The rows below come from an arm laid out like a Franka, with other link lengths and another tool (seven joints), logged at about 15 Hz.
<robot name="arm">
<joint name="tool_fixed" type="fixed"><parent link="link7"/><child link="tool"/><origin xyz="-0.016 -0.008 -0.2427" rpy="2.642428 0 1.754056"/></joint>
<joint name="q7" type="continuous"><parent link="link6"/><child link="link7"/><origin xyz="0.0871 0 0" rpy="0 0 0"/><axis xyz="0 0 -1"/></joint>
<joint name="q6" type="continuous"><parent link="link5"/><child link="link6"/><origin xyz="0 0 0" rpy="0 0 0"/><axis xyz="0 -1 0"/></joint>
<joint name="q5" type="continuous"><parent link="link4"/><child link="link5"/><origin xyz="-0.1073 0 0.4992" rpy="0 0 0"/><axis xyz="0 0 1"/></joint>
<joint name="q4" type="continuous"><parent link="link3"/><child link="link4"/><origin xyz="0.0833 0 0" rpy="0 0 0"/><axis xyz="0 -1 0"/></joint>
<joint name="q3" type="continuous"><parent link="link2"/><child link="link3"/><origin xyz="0 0 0.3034" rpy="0 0 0"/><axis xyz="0 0 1"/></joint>
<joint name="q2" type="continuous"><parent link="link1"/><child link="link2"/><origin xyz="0 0 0" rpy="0 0 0"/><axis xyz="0 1 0"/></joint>
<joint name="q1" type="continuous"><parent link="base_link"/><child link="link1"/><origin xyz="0 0 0.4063" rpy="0 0 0"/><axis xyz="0 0 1"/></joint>
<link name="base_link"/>
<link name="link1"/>
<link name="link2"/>
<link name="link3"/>
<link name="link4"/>
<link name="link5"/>
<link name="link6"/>
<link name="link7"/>
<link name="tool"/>
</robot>
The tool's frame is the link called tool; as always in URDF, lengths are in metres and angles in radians. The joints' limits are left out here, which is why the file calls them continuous.
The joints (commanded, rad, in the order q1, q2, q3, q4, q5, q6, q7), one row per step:
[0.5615 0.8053 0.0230 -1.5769 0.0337 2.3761 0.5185]
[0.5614 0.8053 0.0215 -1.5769 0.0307 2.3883 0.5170]
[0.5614 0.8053 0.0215 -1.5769 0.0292 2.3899 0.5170]
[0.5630 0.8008 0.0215 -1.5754 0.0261 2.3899 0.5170]
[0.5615 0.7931 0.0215 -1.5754 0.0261 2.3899 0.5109]
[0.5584 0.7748 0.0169 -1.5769 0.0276 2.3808 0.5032]
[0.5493 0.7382 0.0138 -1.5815 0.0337 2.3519 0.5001]
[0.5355 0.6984 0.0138 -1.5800 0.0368 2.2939 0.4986]
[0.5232 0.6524 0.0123 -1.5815 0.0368 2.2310 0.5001]
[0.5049 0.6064 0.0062 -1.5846 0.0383 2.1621 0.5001]
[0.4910 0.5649 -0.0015 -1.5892 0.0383 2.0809 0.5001]
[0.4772 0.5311 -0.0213 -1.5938 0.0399 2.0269 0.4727]
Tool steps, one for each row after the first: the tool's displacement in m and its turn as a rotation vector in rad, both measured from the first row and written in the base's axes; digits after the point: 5 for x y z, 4 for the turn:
[0.00344 0.00013 0.00080 0.0038 -0.0122 0.0021]
[0.00386 0.00019 0.00091 0.0038 -0.0141 0.0031]
[0.00547 0.00224 0.00510 0.0053 -0.0203 0.0069]
[0.00860 0.00271 0.01105 0.0094 -0.0271 0.0115]
[0.01502 -0.00040 0.02375 0.0116 -0.0351 0.0121]
[0.02265 -0.00599 0.04772 0.0151 -0.0365 0.0005]
[0.02759 -0.01477 0.07527 0.0089 -0.0208 -0.0118]
[0.03078 -0.02494 0.10590 -0.0008 -0.0051 -0.0244]
[0.03463 -0.04378 0.13539 -0.0150 0.0167 -0.0460]
[0.03162 -0.06364 0.16011 -0.0392 0.0539 -0.0636]
[0.03598 -0.08969 0.18064 -0.0552 0.0723 -0.0665]

